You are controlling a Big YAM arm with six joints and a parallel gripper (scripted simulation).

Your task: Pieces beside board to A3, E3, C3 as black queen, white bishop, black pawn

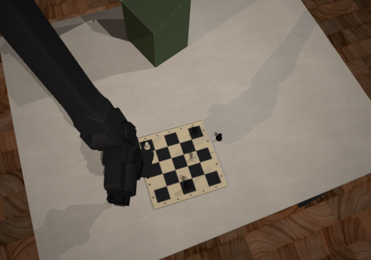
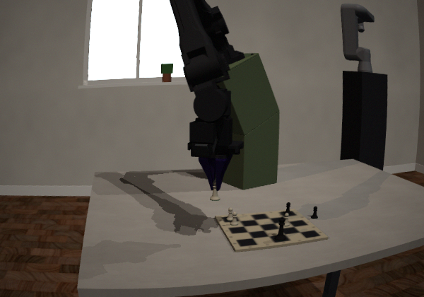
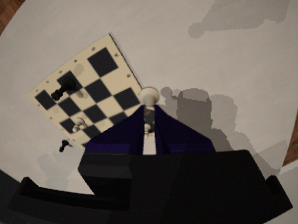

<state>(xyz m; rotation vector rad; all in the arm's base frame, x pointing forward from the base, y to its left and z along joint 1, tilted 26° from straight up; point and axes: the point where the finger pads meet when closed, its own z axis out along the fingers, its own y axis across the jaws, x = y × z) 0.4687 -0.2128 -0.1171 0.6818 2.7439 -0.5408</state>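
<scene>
The white bishop is 1 cm below my hand. From my hand the other things lie so: black queen: 6 cm ahead, 13 cm to the left, 9 cm below; then chessboard: 2 cm behind, 14 cm to the left, 12 cm below.
</scene>
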